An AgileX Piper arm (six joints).
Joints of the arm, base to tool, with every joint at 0 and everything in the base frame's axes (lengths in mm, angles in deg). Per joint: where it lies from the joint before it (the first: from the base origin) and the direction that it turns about. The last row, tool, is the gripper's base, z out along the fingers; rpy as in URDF.
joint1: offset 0.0 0.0 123.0 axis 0 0 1
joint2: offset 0.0 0.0 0.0 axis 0 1 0
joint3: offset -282.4 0.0 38.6 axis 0 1 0
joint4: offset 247.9 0.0 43.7 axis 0.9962 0 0.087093
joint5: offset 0.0 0.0 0.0 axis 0 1 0
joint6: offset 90.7 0.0 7.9 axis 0.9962 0 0.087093
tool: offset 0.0 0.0 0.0 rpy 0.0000 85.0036 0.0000
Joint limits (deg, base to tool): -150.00..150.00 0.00..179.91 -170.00..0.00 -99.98..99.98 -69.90..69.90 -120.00..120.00
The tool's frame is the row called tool.
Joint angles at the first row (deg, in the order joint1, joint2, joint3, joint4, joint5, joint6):
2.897, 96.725, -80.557, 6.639, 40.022, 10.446
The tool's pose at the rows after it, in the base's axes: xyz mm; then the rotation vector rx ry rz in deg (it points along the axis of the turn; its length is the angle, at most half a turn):
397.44 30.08 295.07 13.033 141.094 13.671
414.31 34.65 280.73 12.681 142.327 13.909
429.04 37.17 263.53 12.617 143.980 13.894
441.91 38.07 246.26 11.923 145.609 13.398
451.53 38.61 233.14 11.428 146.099 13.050
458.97 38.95 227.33 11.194 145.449 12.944
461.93 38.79 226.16 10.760 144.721 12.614
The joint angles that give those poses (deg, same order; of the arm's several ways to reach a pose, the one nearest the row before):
3.298, 100.887, -84.651, 7.031, 40.021, 10.054
3.765, 105.046, -87.459, 7.257, 39.840, 9.953
3.947, 109.041, -89.770, 7.445, 39.790, 9.783
3.946, 112.755, -91.880, 7.459, 39.790, 9.048
3.947, 115.453, -93.279, 7.458, 38.968, 8.517
3.947, 117.141, -94.576, 7.459, 37.924, 8.285
3.947, 117.649, -95.001, 7.216, 37.098, 8.075

